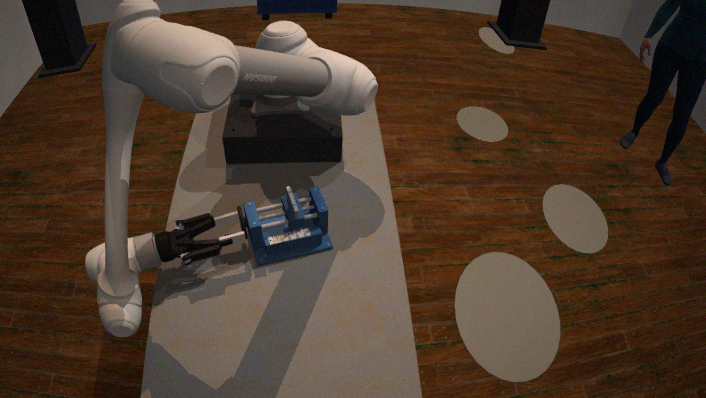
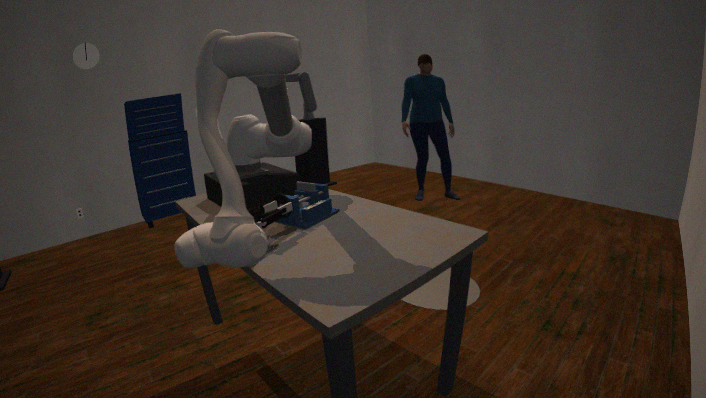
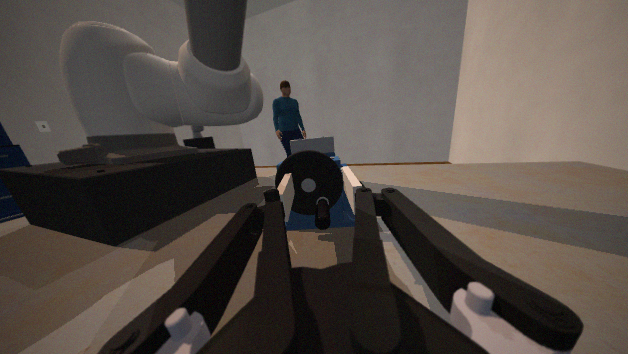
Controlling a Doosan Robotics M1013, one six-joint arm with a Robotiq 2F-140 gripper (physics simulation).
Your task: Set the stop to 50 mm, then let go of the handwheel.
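Pixels of known places: gripper, fingertip midpoint: (image 1: 241, 225) (image 2: 283, 205) (image 3: 317, 180); arm's base, link origin: (image 1: 279, 97) (image 2: 245, 173) (image 3: 142, 157).
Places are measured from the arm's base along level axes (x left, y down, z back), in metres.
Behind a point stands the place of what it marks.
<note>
The blue stop fixture (image 1: 295, 247) {x 0.025, y 0.091, z -0.520 m} (image 2: 316, 215) {x 0.001, y 0.094, z -0.525 m} stands on the table. Its stop, a carriage with an upright grey plate (image 1: 292, 201) {x 0.025, y -0.010, z -0.457 m} (image 3: 312, 145) {x 0.020, y 0.004, z -0.449 m}, sits on the rods, nearer the far end block than the handwheel end. The white scale (image 1: 289, 236) {x 0.012, y 0.057, z -0.511 m} has a small red mark, but its numbers are too small to read. The black handwheel (image 1: 242, 219) {x -0.101, y 0.001, z -0.495 m} (image 3: 308, 167) {x -0.108, y 0.016, z -0.477 m} faces my gripper (image 1: 237, 224) {x -0.107, y 0.034, z -0.487 m} (image 3: 317, 180) {x -0.107, y 0.034, z -0.487 m}. The gripper is open, its pale fingertips standing apart at the wheel's face. The crank handle (image 3: 323, 214) {x -0.149, y 0.056, z -0.501 m} sticks out low between the fingers, with a gap on both sides.
The black robot base (image 1: 282, 147) {x 0.005, y 0.052, z -0.187 m} (image 3: 130, 195) {x -0.134, y 0.046, z -0.178 m} stands on the table (image 1: 350, 320) {x 0.136, y 0.113, z -0.729 m} (image 2: 400, 225) {x 0.140, y 0.113, z -0.789 m} beside the fixture. A person (image 1: 672, 85) (image 2: 425, 120) (image 3: 287, 117) stands beyond the table. A blue cabinet (image 2: 160, 160) stands by the wall.
</note>
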